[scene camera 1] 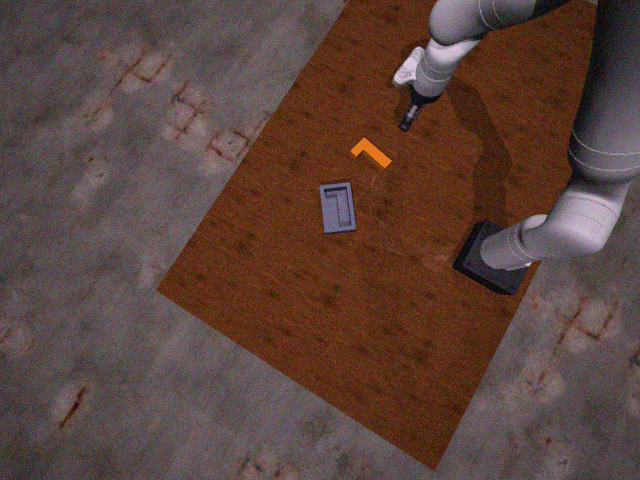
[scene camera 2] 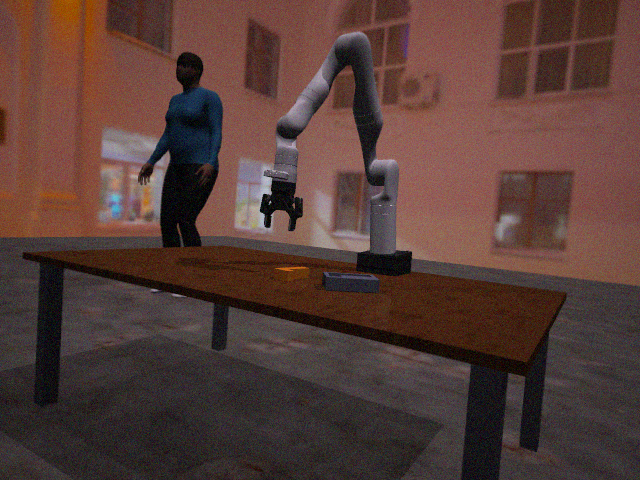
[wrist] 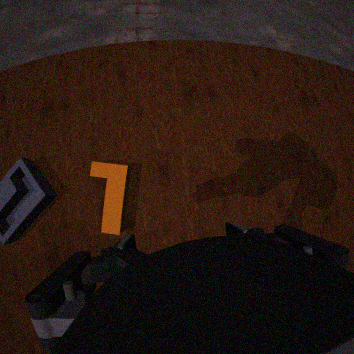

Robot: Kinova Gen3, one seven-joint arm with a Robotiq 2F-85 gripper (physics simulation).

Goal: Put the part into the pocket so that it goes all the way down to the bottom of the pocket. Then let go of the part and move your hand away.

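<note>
The part, an orange L-shaped block, lies flat on the table, apart from the pocket block. The blue-grey block with the L-shaped pocket lies on the table near it; in the wrist view part of it is cut off at the left edge. The pocket shows empty in scene camera 1. My gripper is open and empty. It points down and hangs well above the table, off to one side of the part.
The wooden table bears both blocks. The arm's black base stands on the table near one edge. A person in a blue top stands behind the table in scene camera 2. The arm's shadow falls on the table.
</note>
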